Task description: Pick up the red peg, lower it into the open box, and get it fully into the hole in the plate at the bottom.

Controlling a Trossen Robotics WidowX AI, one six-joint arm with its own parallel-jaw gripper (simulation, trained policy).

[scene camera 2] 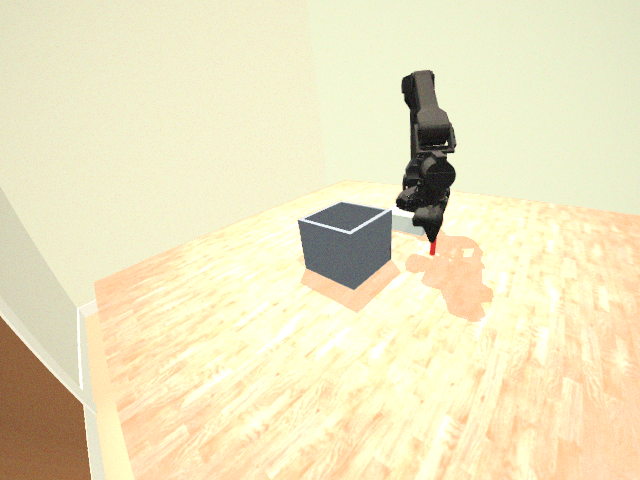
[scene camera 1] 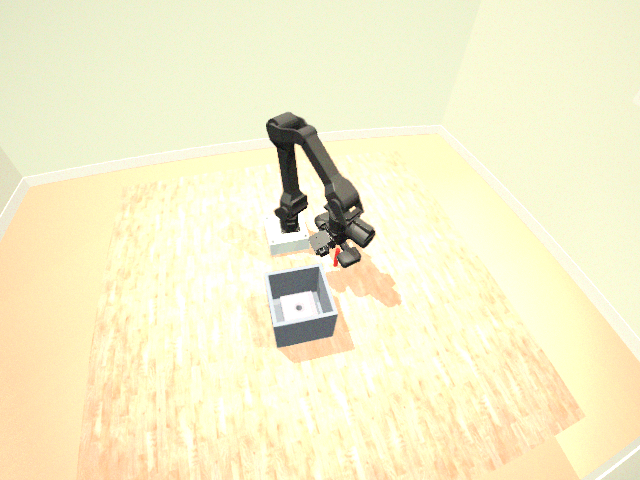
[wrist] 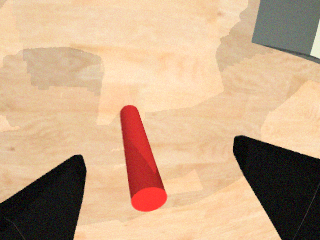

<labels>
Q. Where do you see a red peg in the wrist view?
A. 147,191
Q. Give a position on a plate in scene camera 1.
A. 302,305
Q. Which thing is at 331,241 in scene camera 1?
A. The gripper.
</labels>
